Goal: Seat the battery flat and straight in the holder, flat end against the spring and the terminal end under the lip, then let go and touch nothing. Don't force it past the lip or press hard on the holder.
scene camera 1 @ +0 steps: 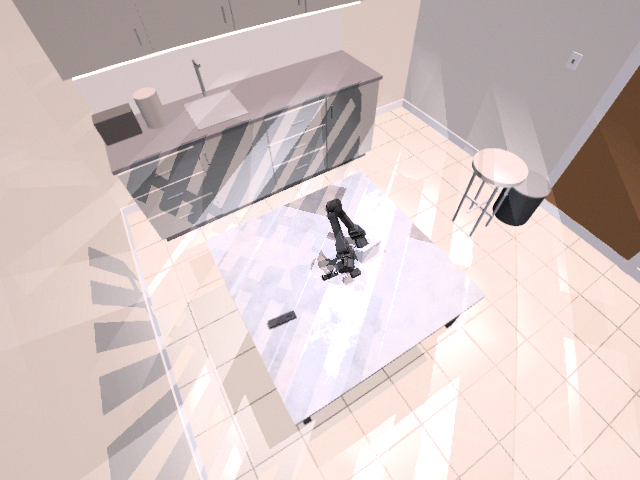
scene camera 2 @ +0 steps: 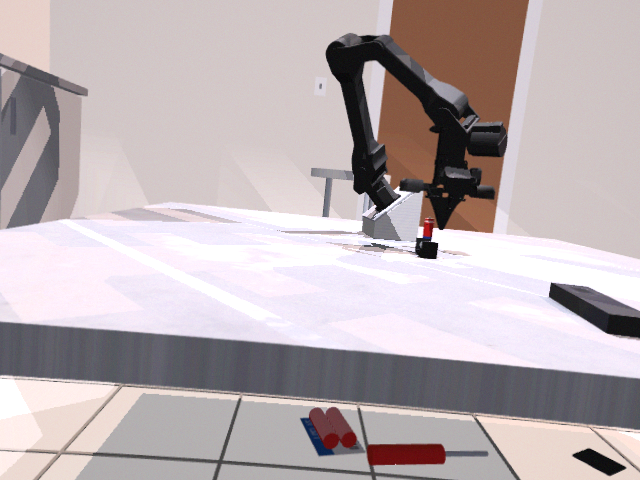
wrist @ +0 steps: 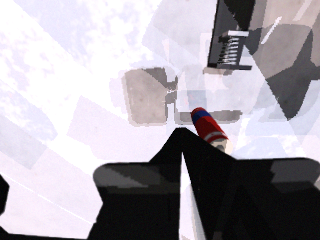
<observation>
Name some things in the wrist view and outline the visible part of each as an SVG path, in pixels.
The gripper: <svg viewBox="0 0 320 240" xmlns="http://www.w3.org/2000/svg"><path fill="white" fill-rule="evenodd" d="M0 174L1 216L6 209L10 185ZM320 162L308 157L237 159L215 148L186 127L176 127L163 147L148 162L103 163L93 171L92 180L102 201L102 207L95 219L96 222L92 223L93 226L87 238L12 234L0 226L0 240L179 240L182 153L193 188L193 196L204 230L205 240L320 240L320 190L315 186L315 182L320 176Z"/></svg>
A battery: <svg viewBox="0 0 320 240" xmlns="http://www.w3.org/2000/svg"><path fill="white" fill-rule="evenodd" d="M195 108L191 113L191 118L198 136L220 151L230 155L233 145L219 127L219 124L204 108Z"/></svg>
</observation>
